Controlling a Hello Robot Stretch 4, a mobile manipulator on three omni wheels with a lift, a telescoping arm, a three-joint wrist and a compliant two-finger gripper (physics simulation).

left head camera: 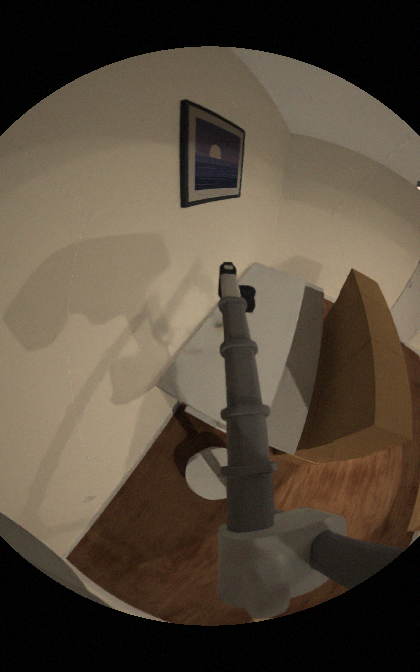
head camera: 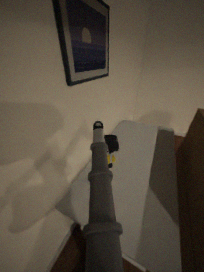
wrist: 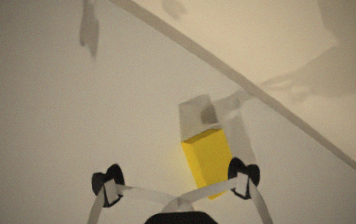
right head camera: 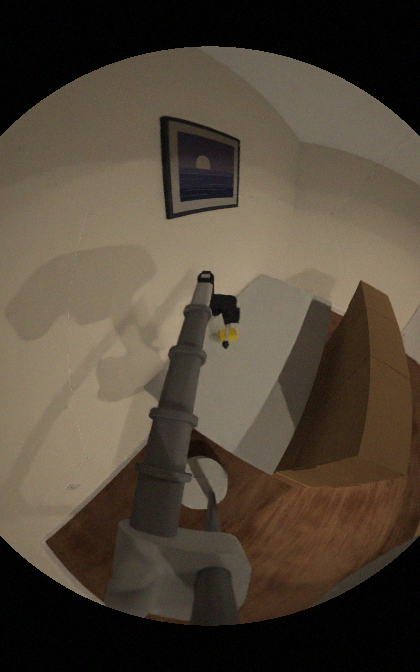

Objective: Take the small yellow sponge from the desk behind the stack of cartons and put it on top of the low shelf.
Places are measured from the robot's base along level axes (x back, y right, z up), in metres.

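Pixels of known places: gripper, fingertip midpoint: (head camera: 109,159) (wrist: 175,175).
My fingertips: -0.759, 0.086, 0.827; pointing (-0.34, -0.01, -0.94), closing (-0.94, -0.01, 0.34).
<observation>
Behind a point stands the place of what it marks, as x, y, z.
The small yellow sponge (head camera: 113,159) {-0.846, 0.136, 0.726} (right head camera: 233,335) (wrist: 212,161) {-0.856, 0.092, 0.737} lies on the white desk (head camera: 132,192) {-0.532, 0.241, 0.692} (left head camera: 272,340) (right head camera: 250,380) (wrist: 75,115) {-0.649, 0.010, 0.693}, near its wall-side edge. The arm hides the sponge in the left head view. My gripper (wrist: 175,175) {-0.759, 0.086, 0.827} is open over the desk, its fingers apart with no object held between them. In the wrist view the right fingertip overlaps the sponge's right side, and the sponge extends ahead of it; the left fingertip is well to the left. The height gap is unclear. Brown cartons (head camera: 194,185) {-0.577, 0.780, 0.658} (left head camera: 392,385) (right head camera: 385,400) stand right of the desk. The low shelf cannot be identified.
The wall runs along the desk's left edge, with a framed picture (head camera: 90,40) {-1.024, -0.027, 1.631} (left head camera: 215,165) (right head camera: 205,175) above. A round white object (left head camera: 206,475) (right head camera: 212,482) stands by the desk's near end. The extended arm (head camera: 102,205) {-0.226, 0.003, 1.226} (left head camera: 243,390) (right head camera: 177,385) reaches over the desk.
</observation>
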